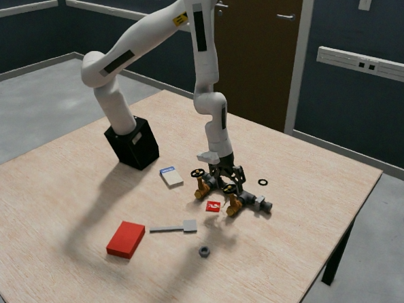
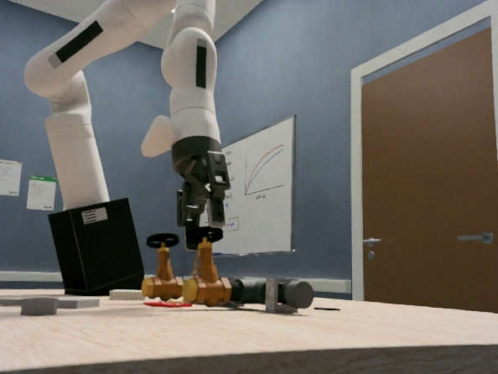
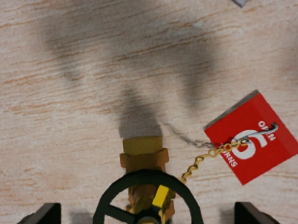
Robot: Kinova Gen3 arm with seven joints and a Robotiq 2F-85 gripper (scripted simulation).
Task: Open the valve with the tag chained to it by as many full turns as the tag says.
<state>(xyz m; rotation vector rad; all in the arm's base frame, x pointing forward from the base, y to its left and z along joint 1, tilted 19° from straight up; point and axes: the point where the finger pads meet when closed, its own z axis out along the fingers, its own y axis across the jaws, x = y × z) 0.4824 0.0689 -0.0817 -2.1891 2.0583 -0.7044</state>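
My hand is 6 cm past the red tag, 3 cm to the left of it and 10 cm above it. From my hand the other things lie so: red block: 13 cm behind, 35 cm to the right, 8 cm below; then white card box: 29 cm behind, 3 cm to the right, 9 cm below; then grey t-shaped tool: 6 cm behind, 19 cm to the right, 9 cm below.
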